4 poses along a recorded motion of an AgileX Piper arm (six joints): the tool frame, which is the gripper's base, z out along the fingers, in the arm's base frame.
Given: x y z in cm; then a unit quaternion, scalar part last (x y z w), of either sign.
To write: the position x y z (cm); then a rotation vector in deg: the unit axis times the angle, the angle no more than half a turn. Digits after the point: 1 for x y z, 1 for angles.
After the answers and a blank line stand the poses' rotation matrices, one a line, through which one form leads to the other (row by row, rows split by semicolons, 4 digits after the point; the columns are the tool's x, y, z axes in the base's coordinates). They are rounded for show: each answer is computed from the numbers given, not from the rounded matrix.
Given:
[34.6 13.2 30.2 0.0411 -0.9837 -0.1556 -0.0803]
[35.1 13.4 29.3 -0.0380 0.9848 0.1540 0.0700]
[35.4 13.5 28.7 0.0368 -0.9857 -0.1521 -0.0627]
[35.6 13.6 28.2 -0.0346 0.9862 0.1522 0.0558]
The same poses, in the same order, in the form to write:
[34.6 13.2 30.2 -7.0 168.5 26.7]
[35.1 13.4 29.3 -6.6 169.8 26.6]
[35.4 13.5 28.7 -6.4 170.7 26.3]
[35.6 13.6 28.2 -6.0 171.5 26.5]

-0.9837 -0.1058 0.1452; -0.0559 0.9482 0.3127; -0.1708 0.2995 -0.9387
-0.9873 -0.0964 0.1262; -0.0533 0.9497 0.3087; -0.1496 0.2980 -0.9428
-0.9894 -0.0916 0.1124; -0.0535 0.9510 0.3045; -0.1348 0.2952 -0.9459
-0.9914 -0.0852 0.0995; -0.0513 0.9513 0.3040; -0.1206 0.2963 -0.9474

